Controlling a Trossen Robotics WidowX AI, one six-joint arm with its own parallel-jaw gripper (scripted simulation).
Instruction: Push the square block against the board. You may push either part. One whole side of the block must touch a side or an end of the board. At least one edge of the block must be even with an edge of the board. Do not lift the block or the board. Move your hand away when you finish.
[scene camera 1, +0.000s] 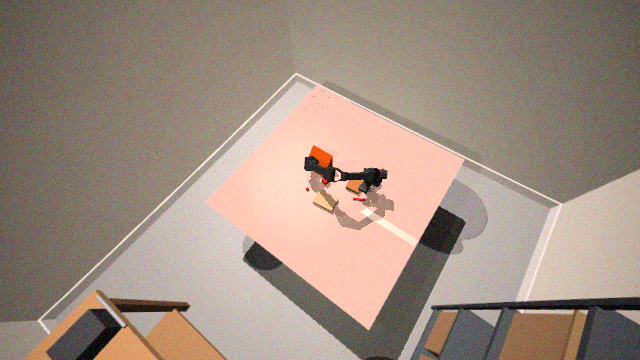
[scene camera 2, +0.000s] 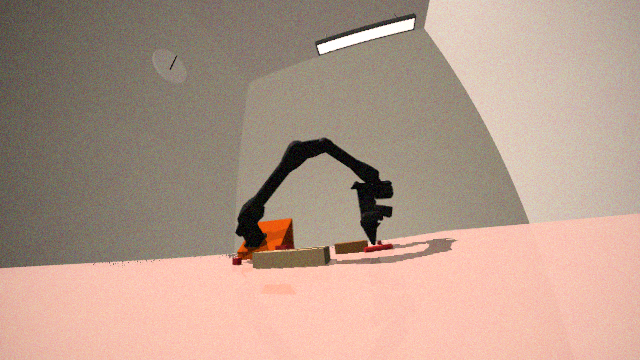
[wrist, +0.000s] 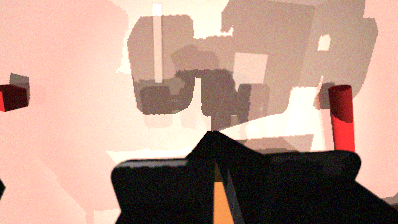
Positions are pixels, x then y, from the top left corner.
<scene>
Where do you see the gripper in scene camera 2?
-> At 374, 245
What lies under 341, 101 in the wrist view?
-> A red stick.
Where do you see a tan board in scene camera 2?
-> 313, 256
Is the gripper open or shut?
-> Shut.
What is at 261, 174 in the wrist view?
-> The gripper.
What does the gripper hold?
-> Nothing.
</scene>
